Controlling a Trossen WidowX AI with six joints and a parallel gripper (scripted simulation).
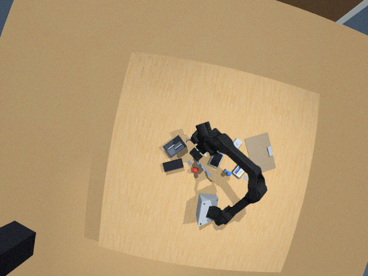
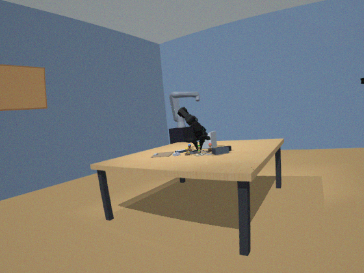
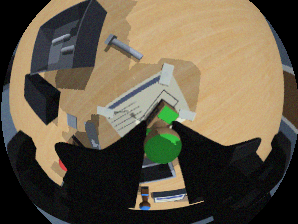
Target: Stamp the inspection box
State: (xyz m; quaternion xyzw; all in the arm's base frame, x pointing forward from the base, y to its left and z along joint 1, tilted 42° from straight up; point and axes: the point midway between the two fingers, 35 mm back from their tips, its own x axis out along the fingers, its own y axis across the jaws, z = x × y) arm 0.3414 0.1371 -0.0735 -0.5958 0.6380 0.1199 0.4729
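The inspection card lies 10 mm behind my gripper tip and 40 mm below it. Round my gripper tip: yellow-knobbed stamp (40 mm ahead, 90 mm to the right, 10 mm below); pale ruler (130 mm behind, 40 mm to the right, 30 mm below); green stamp (right at my gripper tip).
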